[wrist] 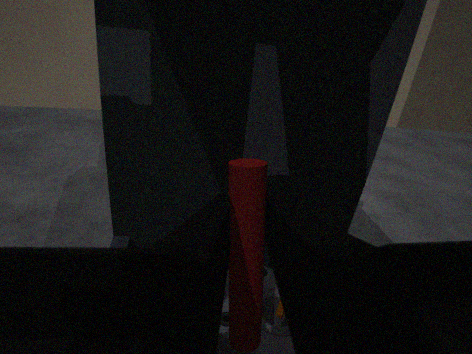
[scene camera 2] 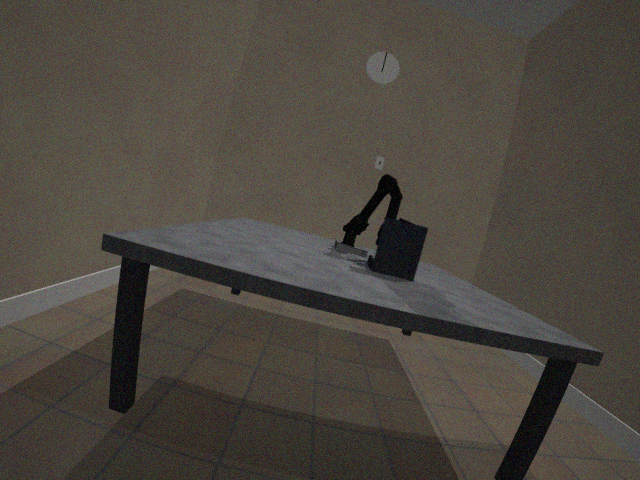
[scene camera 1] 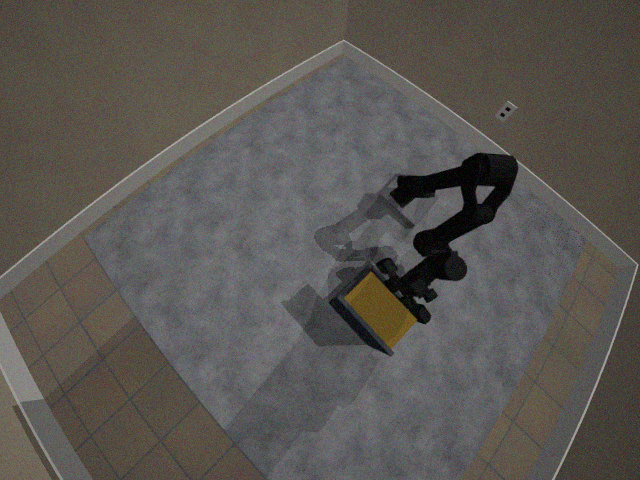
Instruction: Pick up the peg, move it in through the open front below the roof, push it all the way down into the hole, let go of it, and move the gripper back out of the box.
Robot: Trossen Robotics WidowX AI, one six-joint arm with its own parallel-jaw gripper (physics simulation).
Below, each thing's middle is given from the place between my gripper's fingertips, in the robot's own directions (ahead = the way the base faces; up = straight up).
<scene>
Now: the dark box (scene camera 1: 346, 311) 2 cm behind my hand and 2 cm to the right of it. Round my hand: yellow roof (scene camera 1: 383, 312): 2 cm ahead, 1 cm to the right, 10 cm above.
</scene>
